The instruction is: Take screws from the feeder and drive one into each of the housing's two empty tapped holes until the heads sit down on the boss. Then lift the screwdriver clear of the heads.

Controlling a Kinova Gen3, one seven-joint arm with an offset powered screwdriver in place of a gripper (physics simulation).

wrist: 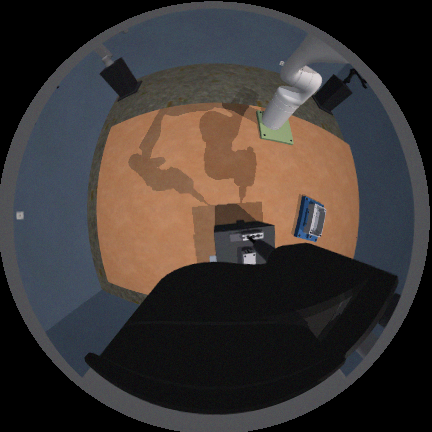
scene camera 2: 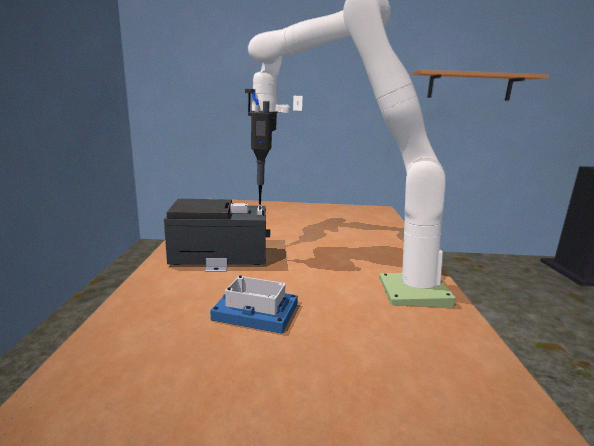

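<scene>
The screwdriver, my gripper, points straight down with its bit tip at the light screw outlet on top of the dark feeder. The tip seems to touch or nearly touch the outlet; whether a screw is on the bit is too small to tell. The light grey open-topped housing sits in the blue fixture on the table, in front of the feeder in the scene view. Dark spots show at its corners, but holes and screw heads cannot be told apart.
A small grey bracket lies at the feeder's foot. The arm stands on a green base plate at the right of the wooden table. A wall shelf is at the back right. The black tool body hides part of the wrist view.
</scene>
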